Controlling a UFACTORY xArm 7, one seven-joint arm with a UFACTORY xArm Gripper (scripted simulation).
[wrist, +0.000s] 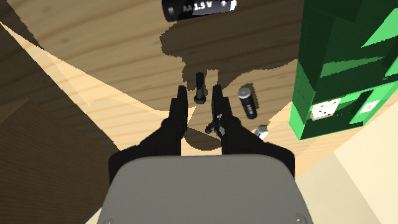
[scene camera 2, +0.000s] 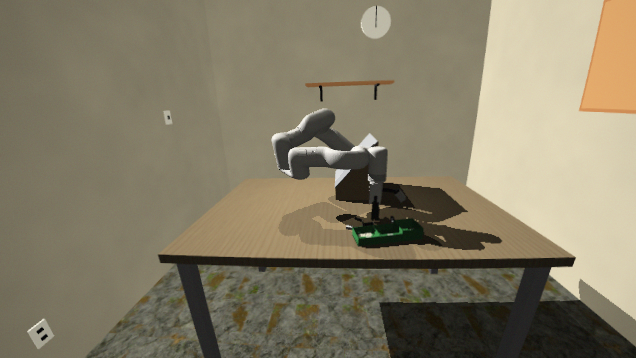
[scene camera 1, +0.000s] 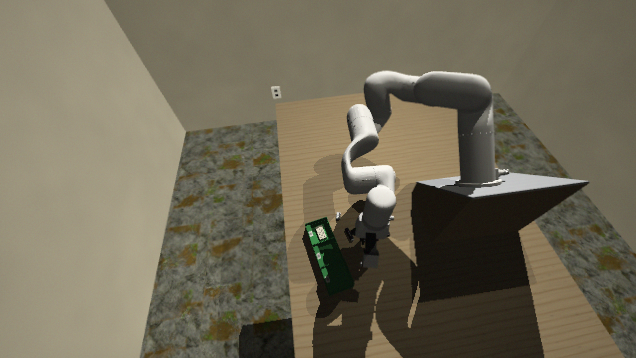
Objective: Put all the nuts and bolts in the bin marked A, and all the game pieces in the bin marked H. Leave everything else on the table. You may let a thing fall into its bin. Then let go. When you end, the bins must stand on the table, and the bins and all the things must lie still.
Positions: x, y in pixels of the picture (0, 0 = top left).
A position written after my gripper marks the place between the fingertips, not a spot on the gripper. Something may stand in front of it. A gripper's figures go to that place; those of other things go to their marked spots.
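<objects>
My gripper point(wrist: 199, 95) is 0.14 m from the lens, and there's a green bin point(wrist: 354, 64) that's 0.20 m from the lens.
</objects>
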